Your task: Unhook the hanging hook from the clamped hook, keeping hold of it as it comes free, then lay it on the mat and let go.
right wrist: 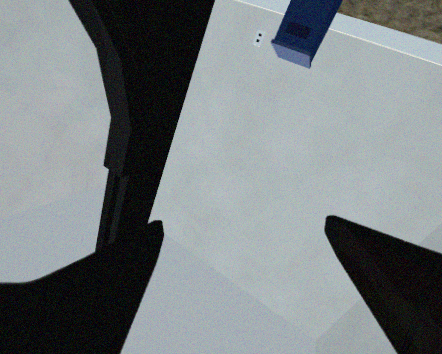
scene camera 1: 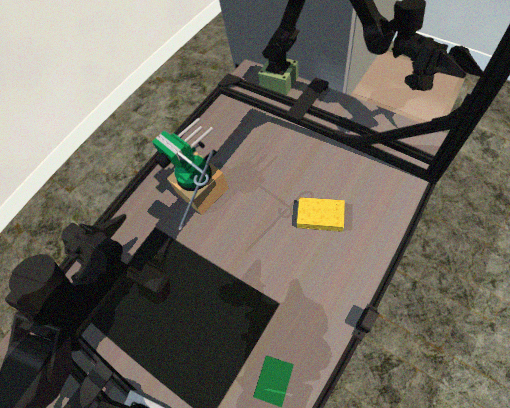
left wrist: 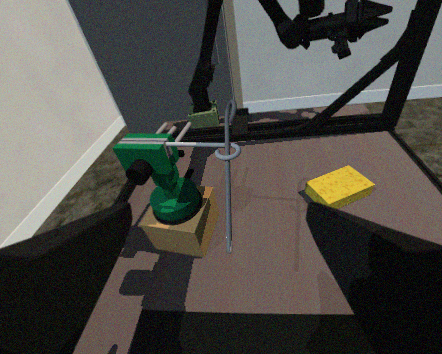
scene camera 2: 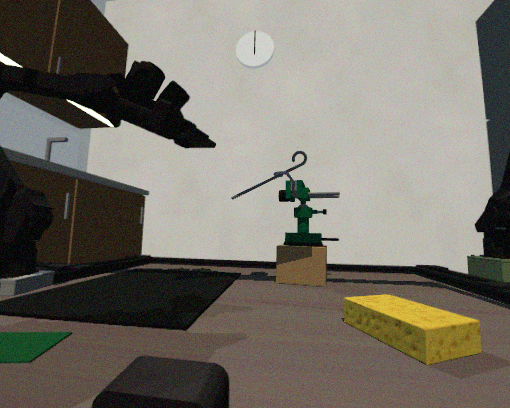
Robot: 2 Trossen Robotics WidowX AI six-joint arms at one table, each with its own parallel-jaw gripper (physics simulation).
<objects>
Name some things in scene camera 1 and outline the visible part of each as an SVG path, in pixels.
The left gripper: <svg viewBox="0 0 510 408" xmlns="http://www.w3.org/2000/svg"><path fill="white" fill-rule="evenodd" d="M170 237L164 241L155 256L147 261L148 267L140 272L121 261L123 248L119 242L110 239L126 220L126 214L96 226L79 224L78 226L73 222L70 223L63 230L62 240L65 244L65 254L76 259L81 264L79 271L75 272L71 277L74 289L94 303L99 312L102 309L107 309L109 306L108 301L119 288L122 289L126 285L126 279L137 284L139 295L157 305L163 303L170 294L170 278L166 275L164 263L171 242Z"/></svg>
The right gripper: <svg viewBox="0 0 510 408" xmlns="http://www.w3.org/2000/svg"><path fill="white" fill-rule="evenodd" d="M404 82L412 90L426 91L433 88L433 79L436 73L465 78L466 73L481 77L483 71L470 54L468 48L456 45L447 53L446 50L449 45L440 44L431 37L419 36L413 42L409 51L414 71L412 71L413 74L405 77Z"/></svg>
</objects>
